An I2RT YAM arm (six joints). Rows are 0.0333 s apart.
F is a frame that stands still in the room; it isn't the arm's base.
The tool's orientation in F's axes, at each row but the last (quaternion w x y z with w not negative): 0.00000 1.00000 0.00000 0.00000; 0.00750 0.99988 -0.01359 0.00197; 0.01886 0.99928 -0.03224 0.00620; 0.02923 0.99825 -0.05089 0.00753; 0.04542 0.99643 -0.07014 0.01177
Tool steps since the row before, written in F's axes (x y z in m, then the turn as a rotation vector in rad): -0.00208 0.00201 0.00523 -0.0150 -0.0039 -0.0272; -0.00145 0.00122 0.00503 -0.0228 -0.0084 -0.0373; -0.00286 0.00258 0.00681 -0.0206 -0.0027 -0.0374; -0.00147 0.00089 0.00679 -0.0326 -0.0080 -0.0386; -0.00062 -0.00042 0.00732 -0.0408 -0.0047 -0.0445
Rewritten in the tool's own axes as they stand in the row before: -0.00208 -0.00201 -0.00523 -0.0150 0.0039 0.0272; -0.00146 -0.00110 -0.00505 -0.0227 0.0085 0.0373; -0.00293 -0.00213 -0.00693 -0.0209 0.0026 0.0372; -0.00143 -0.00034 -0.00685 -0.0323 0.0090 0.0386; -0.00034 0.00115 -0.00726 -0.0411 0.0064 0.0440
